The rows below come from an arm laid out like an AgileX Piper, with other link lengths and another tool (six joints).
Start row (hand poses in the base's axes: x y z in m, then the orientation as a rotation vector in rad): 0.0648 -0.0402 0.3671 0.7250 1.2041 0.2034
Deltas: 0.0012 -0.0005 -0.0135 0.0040 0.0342 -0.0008; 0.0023 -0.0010 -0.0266 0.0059 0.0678 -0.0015; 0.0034 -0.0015 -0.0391 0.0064 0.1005 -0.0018; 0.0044 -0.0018 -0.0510 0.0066 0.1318 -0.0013; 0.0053 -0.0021 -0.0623 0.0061 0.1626 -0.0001; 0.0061 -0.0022 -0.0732 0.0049 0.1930 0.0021; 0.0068 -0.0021 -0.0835 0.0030 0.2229 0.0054; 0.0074 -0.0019 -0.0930 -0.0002 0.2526 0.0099; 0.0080 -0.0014 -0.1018 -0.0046 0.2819 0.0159; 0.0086 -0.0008 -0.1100 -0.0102 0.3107 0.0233; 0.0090 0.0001 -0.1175 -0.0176 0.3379 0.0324; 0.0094 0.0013 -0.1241 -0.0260 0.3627 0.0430; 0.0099 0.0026 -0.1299 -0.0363 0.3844 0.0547; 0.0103 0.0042 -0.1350 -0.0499 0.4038 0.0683
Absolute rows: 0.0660 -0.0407 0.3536 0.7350 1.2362 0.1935; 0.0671 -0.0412 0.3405 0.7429 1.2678 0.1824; 0.0682 -0.0417 0.3280 0.7490 1.2988 0.1710; 0.0692 -0.0420 0.3161 0.7542 1.3287 0.1605; 0.0701 -0.0423 0.3048 0.7581 1.3584 0.1502; 0.0709 -0.0424 0.2939 0.7606 1.3882 0.1403; 0.0716 -0.0423 0.2836 0.7616 1.4179 0.1311; 0.0722 -0.0421 0.2741 0.7606 1.4479 0.1220; 0.0728 -0.0416 0.2653 0.7574 1.4780 0.1135; 0.0734 -0.0410 0.2571 0.7521 1.5083 0.1056; 0.0738 -0.0401 0.2496 0.7438 1.5377 0.0985; 0.0742 -0.0389 0.2430 0.7331 1.5653 0.0929; 0.0747 -0.0376 0.2372 0.7194 1.5904 0.0882; 0.0751 -0.0360 0.2321 0.7011 1.6140 0.0838
